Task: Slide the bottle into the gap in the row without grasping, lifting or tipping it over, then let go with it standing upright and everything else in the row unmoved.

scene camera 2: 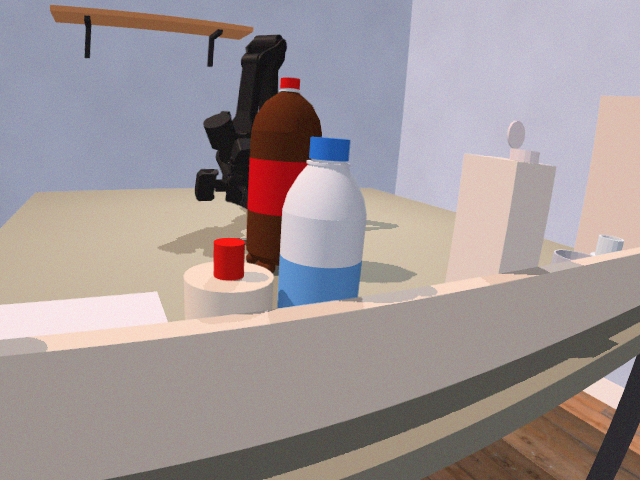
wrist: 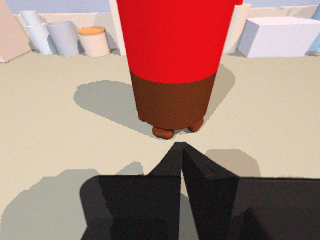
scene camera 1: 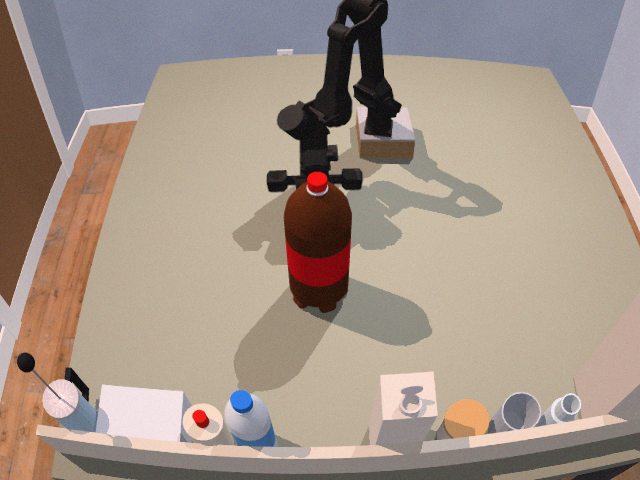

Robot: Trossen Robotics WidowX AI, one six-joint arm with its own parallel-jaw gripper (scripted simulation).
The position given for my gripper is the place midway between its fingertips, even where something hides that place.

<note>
In view: my gripper [scene camera 2: 255,209], a brown cola bottle [scene camera 2: 280,137], an orange-lidded jar [scene camera 1: 464,418], a tall white box [scene camera 2: 503,205], a white flat box [scene camera 1: 155,414], a blue-capped water bottle [scene camera 2: 324,216] and a pitcher [scene camera 1: 73,410].
The brown cola bottle also shows in the wrist view [wrist: 173,60] and in scene camera 1 [scene camera 1: 317,218]. The orange-lidded jar is seen too in the wrist view [wrist: 94,39]. The tall white box shows as well in scene camera 1 [scene camera 1: 390,423]. Scene camera 2 misses the pitcher: it is out of frame.
</note>
